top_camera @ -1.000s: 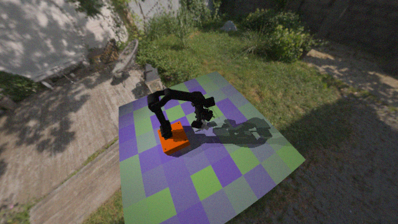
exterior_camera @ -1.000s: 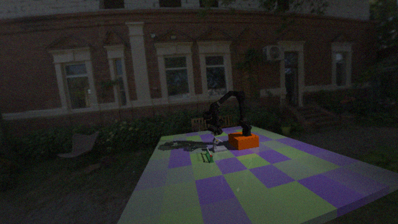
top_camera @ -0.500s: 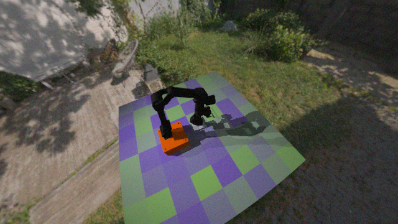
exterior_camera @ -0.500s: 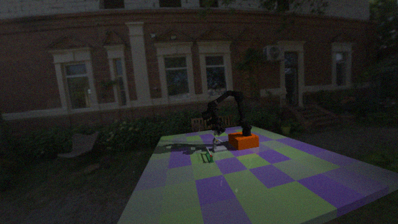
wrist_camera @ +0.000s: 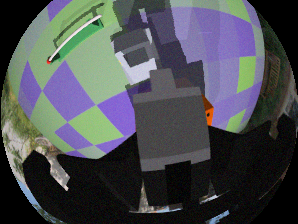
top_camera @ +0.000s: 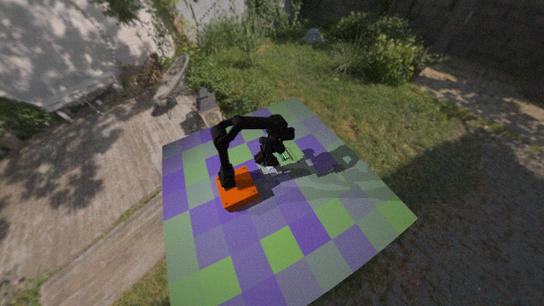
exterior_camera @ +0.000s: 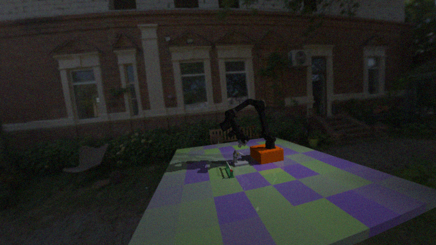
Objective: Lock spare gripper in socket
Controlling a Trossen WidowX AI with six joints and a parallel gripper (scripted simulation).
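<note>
My gripper tip is now 160 mm short of the green strip, 110 mm to the right of it and 140 mm above it. The rest, counted from my gripper tip: spare gripper: 10 mm ahead, 10 mm above; grey mount: 60 mm ahead, 110 mm below.
</note>
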